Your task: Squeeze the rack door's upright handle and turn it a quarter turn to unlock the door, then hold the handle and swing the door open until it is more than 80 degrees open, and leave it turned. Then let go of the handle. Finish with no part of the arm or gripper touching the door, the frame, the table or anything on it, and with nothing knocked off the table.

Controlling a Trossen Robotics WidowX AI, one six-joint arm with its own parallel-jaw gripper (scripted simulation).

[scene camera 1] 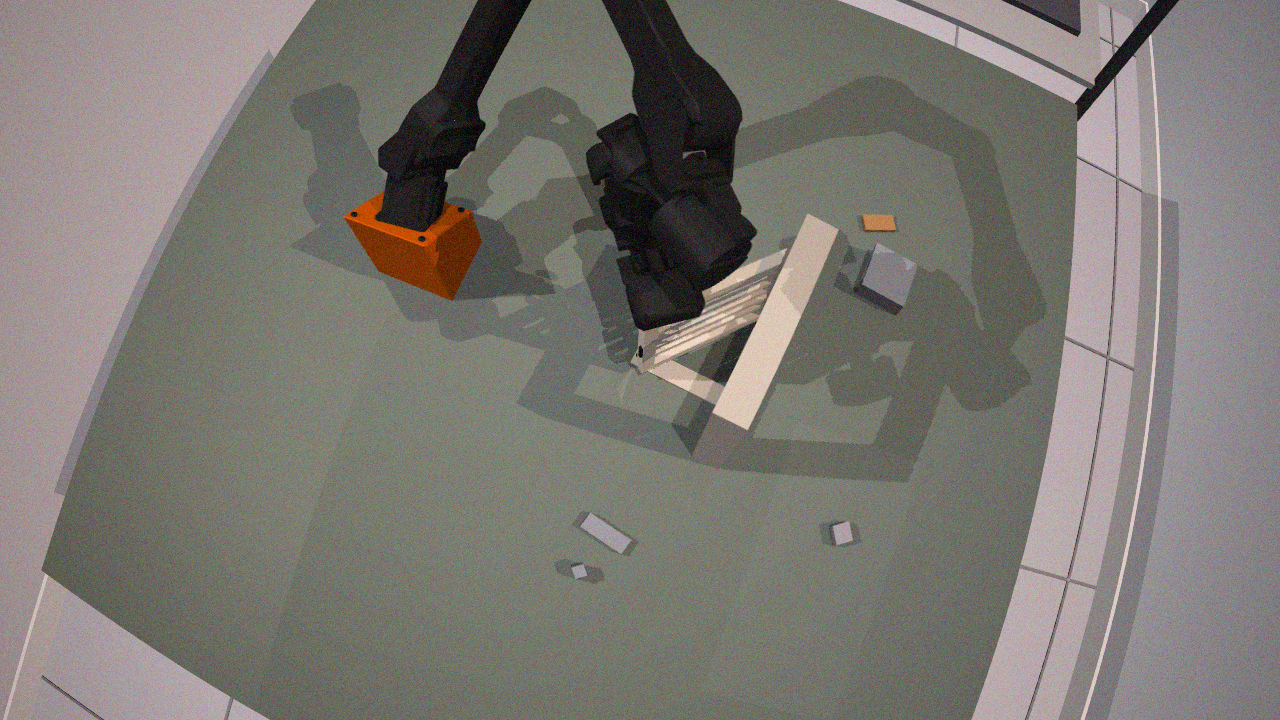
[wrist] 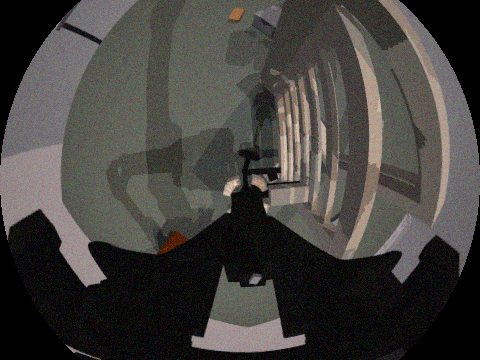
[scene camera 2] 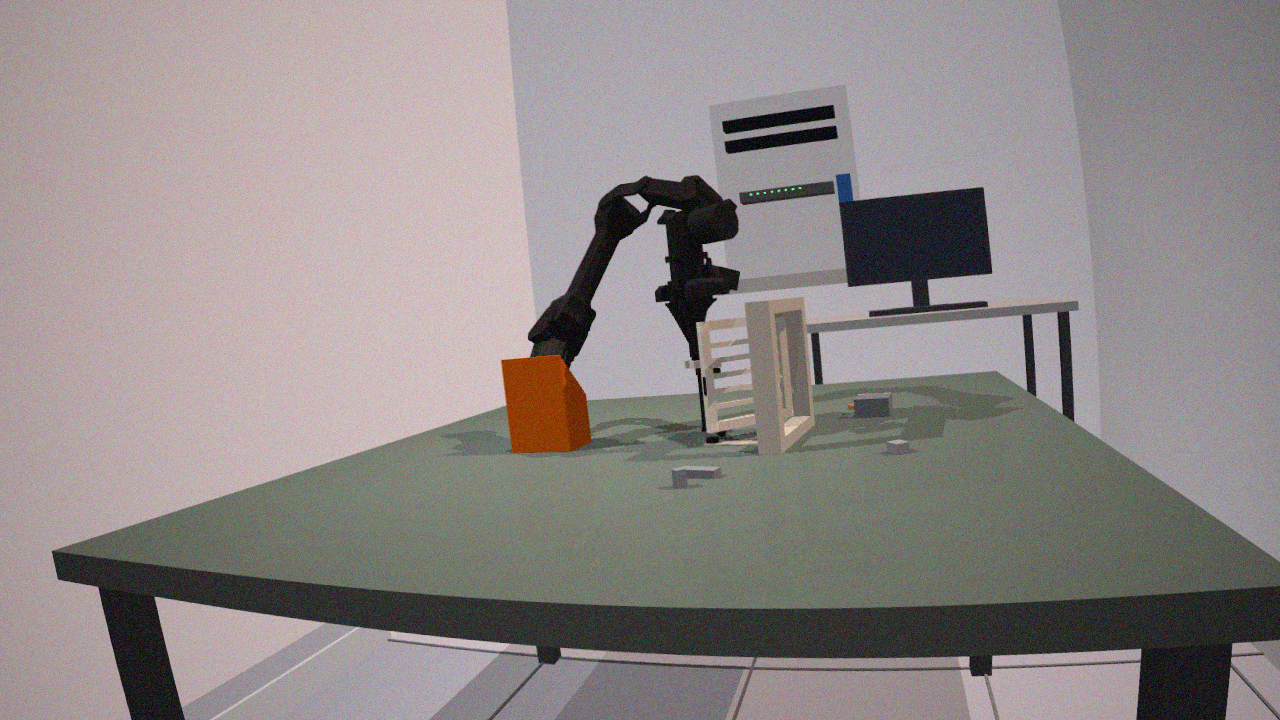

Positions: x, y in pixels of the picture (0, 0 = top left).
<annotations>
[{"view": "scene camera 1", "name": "gripper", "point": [639, 262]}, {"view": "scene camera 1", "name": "slatted rack door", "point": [737, 301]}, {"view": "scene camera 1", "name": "grey block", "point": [887, 278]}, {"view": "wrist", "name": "gripper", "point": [248, 220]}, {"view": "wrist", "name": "slatted rack door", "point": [365, 134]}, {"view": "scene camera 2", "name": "gripper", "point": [694, 342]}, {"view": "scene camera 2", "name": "slatted rack door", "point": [709, 368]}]
</annotations>
